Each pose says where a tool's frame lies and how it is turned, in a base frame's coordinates. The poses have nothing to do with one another.
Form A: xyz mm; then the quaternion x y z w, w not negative.
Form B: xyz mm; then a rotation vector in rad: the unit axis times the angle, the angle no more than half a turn. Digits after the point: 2 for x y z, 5 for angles.
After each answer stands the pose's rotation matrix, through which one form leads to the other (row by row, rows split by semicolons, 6 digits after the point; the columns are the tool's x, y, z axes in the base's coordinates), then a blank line. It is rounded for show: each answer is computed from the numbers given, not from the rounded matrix.
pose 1, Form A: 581.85 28.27 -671.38 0.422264 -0.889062 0.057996 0.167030
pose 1, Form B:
581.85 28.27 -671.38 1.20174 -2.53022 0.16505
-0.587588 -0.770211 -0.248021; -0.731463 0.636659 -0.244185; 0.345979 0.037937 -0.937475

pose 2, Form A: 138.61 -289.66 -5.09 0.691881 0.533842 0.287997 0.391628
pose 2, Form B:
138.61 -289.66 -5.09 1.75713 1.35577 0.73141
0.264142 0.513134 0.816653; 0.964284 -0.123282 -0.234430; -0.019616 0.849409 -0.527371

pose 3, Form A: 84.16 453.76 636.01 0.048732 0.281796 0.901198 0.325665
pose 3, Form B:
84.16 453.76 636.01 0.12773 0.73860 2.36208
-0.783135 -0.559513 0.271377; 0.614443 -0.629066 0.476168; -0.095708 0.539649 0.836432

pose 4, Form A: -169.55 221.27 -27.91 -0.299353 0.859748 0.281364 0.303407
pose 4, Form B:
-169.55 221.27 -27.91 -0.79328 2.27831 0.74561
-0.636664 -0.685472 0.353253; -0.344001 0.662444 0.665456; -0.690161 0.302153 -0.657557

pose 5, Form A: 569.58 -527.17 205.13 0.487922 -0.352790 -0.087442 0.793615
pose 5, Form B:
569.58 -527.17 205.13 1.04906 -0.75852 -0.18801
0.735786 -0.205478 -0.645289; -0.483059 0.508572 -0.712747; 0.474629 0.836142 0.274942

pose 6, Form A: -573.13 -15.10 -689.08 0.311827 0.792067 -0.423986 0.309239
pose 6, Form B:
-573.13 -15.10 -689.08 0.82395 2.09290 -1.12031
-0.614270 0.756202 0.225456; 0.231750 0.445999 -0.864510; -0.754297 -0.478793 -0.449214

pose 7, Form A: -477.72 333.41 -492.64 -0.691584 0.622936 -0.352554 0.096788
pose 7, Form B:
-477.72 333.41 -492.64 -2.04821 1.84490 -1.04413
-0.024687 -0.793379 0.608227; -0.929871 -0.205166 -0.305363; 0.367056 -0.573111 -0.732676

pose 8, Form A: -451.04 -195.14 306.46 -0.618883 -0.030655 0.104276 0.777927
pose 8, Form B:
-451.04 -195.14 306.46 -1.33839 -0.06629 0.22551
0.976374 -0.124295 -0.176764; 0.200182 0.212221 0.956499; -0.081375 -0.969285 0.232088

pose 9, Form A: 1.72 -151.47 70.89 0.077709 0.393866 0.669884 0.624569
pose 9, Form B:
1.72 -151.47 70.89 0.17835 0.90398 1.53748
-0.207750 -0.775564 0.596105; 0.897991 0.090434 0.430620; -0.387881 0.624758 0.677662

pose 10, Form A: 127.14 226.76 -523.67 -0.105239 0.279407 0.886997 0.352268
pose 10, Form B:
127.14 226.76 -523.67 -0.27230 0.72296 2.29507
-0.729664 -0.683730 0.010159; 0.566112 -0.595678 0.569811; -0.383546 0.421522 0.821713

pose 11, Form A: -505.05 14.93 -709.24 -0.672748 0.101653 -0.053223 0.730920
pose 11, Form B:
-505.05 14.93 -709.24 -1.48087 0.22376 -0.11716
0.973668 -0.058970 0.220212; -0.214577 0.089155 0.972629; -0.076989 -0.994271 0.074154

